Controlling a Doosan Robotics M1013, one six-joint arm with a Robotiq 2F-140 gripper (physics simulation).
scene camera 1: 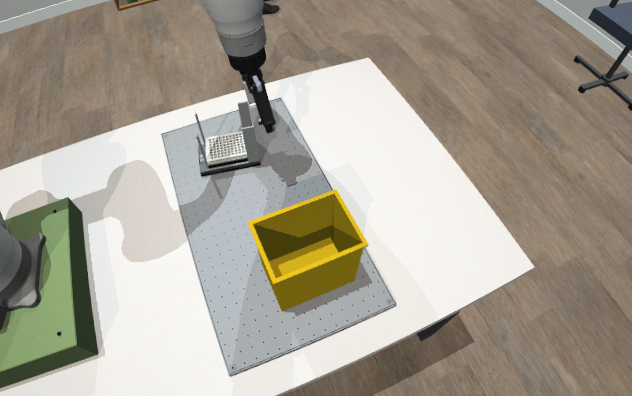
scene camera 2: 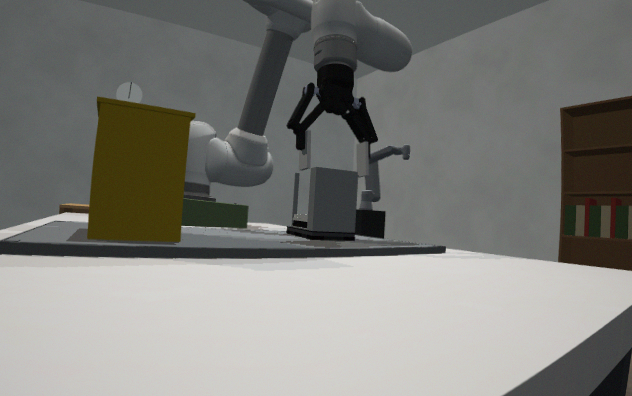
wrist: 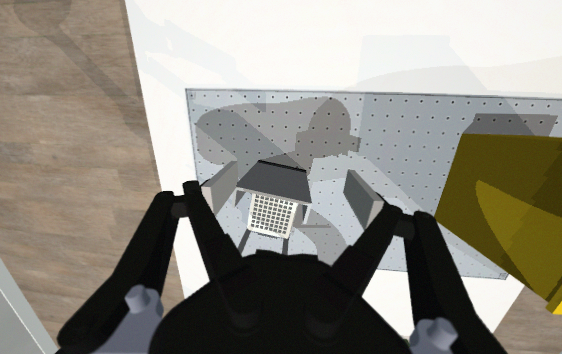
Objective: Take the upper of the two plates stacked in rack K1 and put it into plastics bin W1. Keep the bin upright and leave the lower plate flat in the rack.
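Frame: origin at the arm's base, x ahead, y left, z up, level; millimetres.
Seen in the pictures: gripper, between the fingertips: (scene camera 2: 335, 172) (wrist: 290, 177); arm's base, origin of its link: (scene camera 1: 7, 277) (scene camera 2: 186, 199).
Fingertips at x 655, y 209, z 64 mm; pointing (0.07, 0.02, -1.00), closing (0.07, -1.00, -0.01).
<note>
Offsets run from my fingertips to a thing's top centre. Level surfaces: height alone.
My gripper (scene camera 1: 259, 111) (scene camera 2: 333, 156) (wrist: 290, 177) is open and empty above rack K1 {99 mm back, 24 mm left, 11 mm up} (scene camera 1: 252, 142) (scene camera 2: 334, 200) (wrist: 275, 182). In scene camera 2 its pad ends appear near the height of the rack's wall top. In the wrist view the pads stand wide on either side of the rack's grey wall. The upper plate {89 mm back, 23 mm left, 84 mm down} (scene camera 1: 226, 147) (wrist: 271, 215), white with a grid of wells, lies flat in the rack between its uprights. The lower plate cannot be told apart beneath it. Yellow bin W1 {4 mm ahead, 353 mm right, 48 mm up} (scene camera 1: 320, 272) (scene camera 2: 137, 172) (wrist: 500, 190) stands upright, its inside empty in scene camera 1.
Rack and bin stand on a grey perforated board (scene camera 1: 215, 270) (scene camera 2: 240, 251) (wrist: 410, 115) on the white table {144 mm down} (scene camera 1: 425, 240) (scene camera 2: 300, 320). The arm's green base block (scene camera 1: 55, 285) (scene camera 2: 215, 214) is at the left in scene camera 1. The rack's tall walls rise above the plate.
</note>
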